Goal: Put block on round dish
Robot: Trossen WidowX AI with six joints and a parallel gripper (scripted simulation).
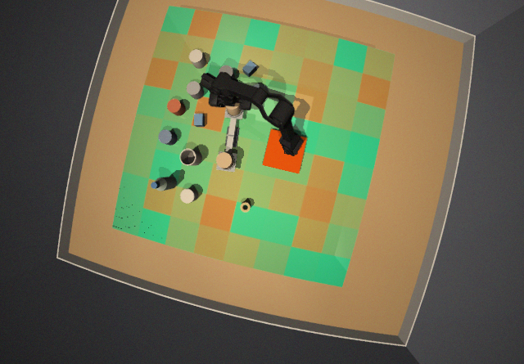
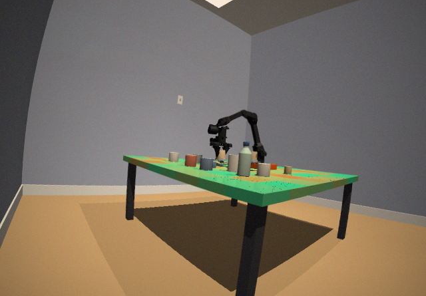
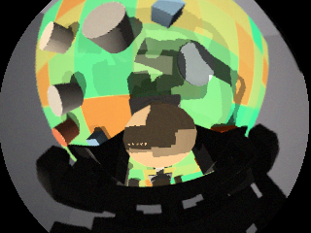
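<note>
The round dish is 11 cm behind my gripper tip, 10 cm to the right of it and 6 cm below it. Also, from my gripper tip: tan cup (2 cm to the right, 1 cm above); then balance (14 cm to the left, 3 cm below); then white beam (14 cm to the left, 4 cm below, 1 cm ahead).
</note>
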